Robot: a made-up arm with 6 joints. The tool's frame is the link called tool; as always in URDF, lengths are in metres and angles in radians. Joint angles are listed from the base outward.
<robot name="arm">
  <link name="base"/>
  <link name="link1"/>
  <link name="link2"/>
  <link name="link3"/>
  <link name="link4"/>
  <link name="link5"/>
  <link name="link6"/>
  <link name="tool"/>
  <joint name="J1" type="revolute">
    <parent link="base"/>
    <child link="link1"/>
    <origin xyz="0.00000 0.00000 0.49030" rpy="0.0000 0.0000 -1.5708"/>
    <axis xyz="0 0 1"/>
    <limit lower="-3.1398" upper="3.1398"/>
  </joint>
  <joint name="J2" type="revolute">
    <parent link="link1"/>
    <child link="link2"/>
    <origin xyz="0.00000 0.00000 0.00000" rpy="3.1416 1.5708 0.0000"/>
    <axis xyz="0 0 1"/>
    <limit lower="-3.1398" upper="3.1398"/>
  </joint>
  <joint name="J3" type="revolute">
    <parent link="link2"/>
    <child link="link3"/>
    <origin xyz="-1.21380 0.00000 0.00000" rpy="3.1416 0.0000 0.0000"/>
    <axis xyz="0 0 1"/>
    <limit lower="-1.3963" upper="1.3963"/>
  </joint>
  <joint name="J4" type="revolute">
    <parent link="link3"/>
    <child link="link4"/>
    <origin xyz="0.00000 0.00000 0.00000" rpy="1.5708 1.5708 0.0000"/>
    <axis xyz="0 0 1"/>
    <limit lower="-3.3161" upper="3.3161"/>
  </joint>
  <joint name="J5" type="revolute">
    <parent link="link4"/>
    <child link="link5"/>
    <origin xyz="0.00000 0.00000 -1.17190" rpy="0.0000 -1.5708 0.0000"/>
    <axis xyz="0 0 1"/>
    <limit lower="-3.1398" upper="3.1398"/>
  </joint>
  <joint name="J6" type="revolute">
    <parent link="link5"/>
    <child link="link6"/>
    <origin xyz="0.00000 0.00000 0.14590" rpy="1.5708 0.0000 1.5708"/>
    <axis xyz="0 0 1"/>
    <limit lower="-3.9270" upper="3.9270"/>
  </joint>
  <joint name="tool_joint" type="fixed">
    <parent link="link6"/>
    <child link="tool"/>
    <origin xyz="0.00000 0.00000 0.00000" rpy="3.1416 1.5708 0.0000"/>
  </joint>
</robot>
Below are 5 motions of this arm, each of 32 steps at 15 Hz.
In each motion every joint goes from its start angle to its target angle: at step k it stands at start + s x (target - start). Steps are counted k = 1, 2, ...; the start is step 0. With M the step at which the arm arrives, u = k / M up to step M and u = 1 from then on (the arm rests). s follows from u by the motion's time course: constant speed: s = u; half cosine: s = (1 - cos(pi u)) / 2; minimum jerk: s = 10 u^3 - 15 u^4 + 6 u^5.
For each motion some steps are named. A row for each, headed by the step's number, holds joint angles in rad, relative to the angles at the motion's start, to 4 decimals.
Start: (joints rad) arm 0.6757 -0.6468 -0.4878 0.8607 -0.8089 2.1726
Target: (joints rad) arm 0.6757 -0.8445 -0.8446 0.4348 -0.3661 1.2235
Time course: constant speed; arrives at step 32
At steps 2, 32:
2: 0.0000 -0.0124 -0.0223 -0.0266 0.0277 -0.0593
32: 0.0000 -0.1977 -0.3568 -0.4259 0.4428 -0.9491

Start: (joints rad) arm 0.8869 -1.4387 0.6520 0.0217 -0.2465 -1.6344
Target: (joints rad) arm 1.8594 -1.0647 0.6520 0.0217 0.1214 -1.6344
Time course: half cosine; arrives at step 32
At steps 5, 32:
5: 0.0574 0.0221 0.0000 0.0000 0.0217 0.0000
32: 0.9725 0.3740 0.0000 0.0000 0.3679 0.0000

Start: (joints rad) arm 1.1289 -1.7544 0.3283 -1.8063 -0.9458 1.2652
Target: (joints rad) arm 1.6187 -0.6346 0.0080 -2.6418 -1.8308 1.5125
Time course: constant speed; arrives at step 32
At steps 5, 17, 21, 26, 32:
5: 0.0765 0.1750 -0.0500 -0.1305 -0.1383 0.0386
17: 0.2602 0.5949 -0.1702 -0.4439 -0.4702 0.1314
21: 0.3214 0.7349 -0.2102 -0.5483 -0.5808 0.1623
26: 0.3980 0.9098 -0.2602 -0.6788 -0.7191 0.2009
32: 0.4898 1.1198 -0.3203 -0.8355 -0.8850 0.2473

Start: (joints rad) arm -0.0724 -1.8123 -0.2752 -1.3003 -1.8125 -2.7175
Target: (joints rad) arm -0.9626 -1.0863 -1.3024 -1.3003 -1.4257 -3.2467
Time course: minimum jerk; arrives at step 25
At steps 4, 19, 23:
4: -0.0283 0.0231 -0.0326 0.0000 0.0123 -0.0168
19: -0.8072 0.6583 -0.9314 0.0000 0.3507 -0.4799
23: -0.8862 0.7227 -1.0226 0.0000 0.3850 -0.5268

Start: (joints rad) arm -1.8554 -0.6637 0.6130 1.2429 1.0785 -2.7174
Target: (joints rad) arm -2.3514 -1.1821 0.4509 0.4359 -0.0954 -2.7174
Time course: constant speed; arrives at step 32
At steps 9, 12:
9: -0.1395 -0.1458 -0.0456 -0.2270 -0.3302 0.0000
12: -0.1860 -0.1944 -0.0608 -0.3026 -0.4402 0.0000

